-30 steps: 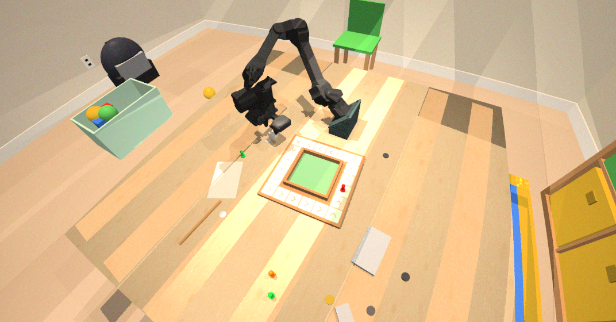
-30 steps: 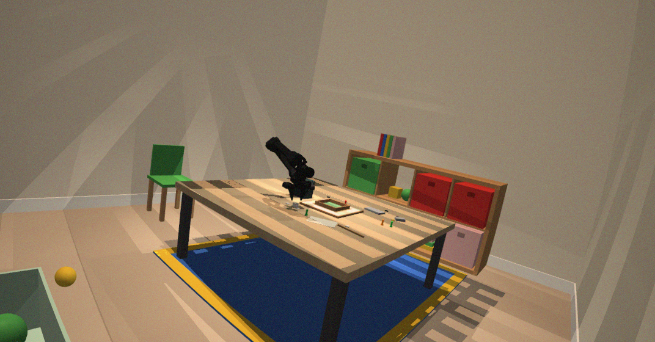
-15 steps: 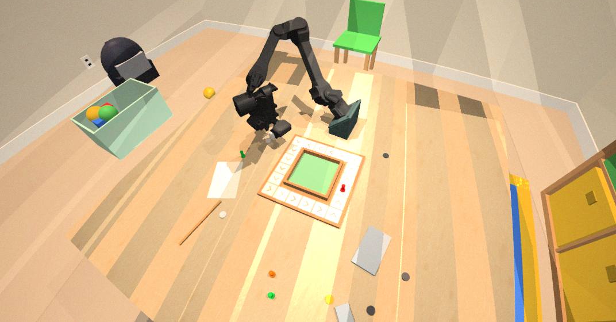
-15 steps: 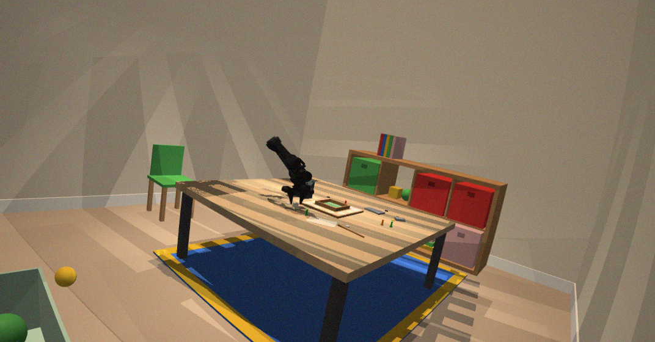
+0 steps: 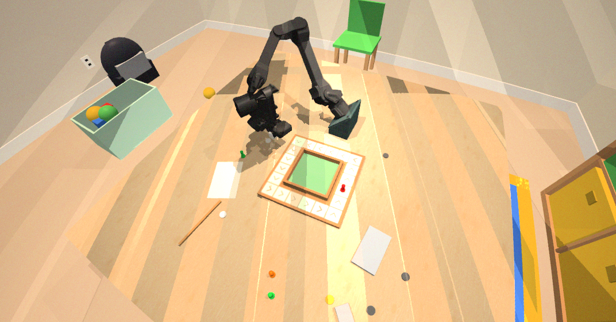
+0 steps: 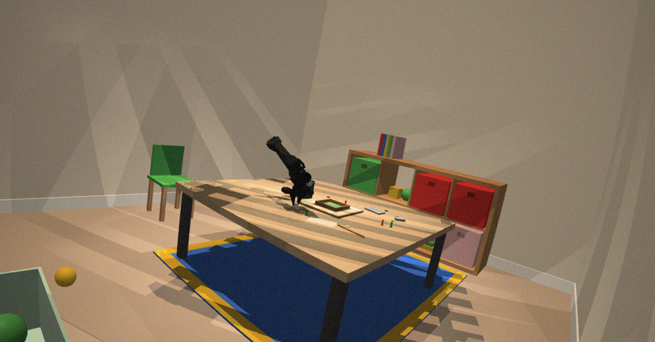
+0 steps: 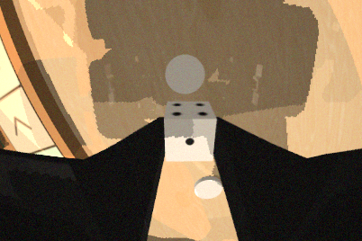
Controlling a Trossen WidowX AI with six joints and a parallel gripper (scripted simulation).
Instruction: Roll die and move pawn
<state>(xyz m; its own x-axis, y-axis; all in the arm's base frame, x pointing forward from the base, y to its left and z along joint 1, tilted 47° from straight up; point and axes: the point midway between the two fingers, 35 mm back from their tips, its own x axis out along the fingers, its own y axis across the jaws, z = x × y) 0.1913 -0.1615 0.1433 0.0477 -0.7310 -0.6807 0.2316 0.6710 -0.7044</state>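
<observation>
Right now my gripper tip is 350 mm to the right of the red pawn, 90 mm short of it and 20 mm below it. Also, from my gripper tip: green dice tray (230 mm to the left, 80 mm ahead); white card (250 mm ahead, 30 mm to the right, 10 mm below); white die (right at my gripper tip).
</observation>
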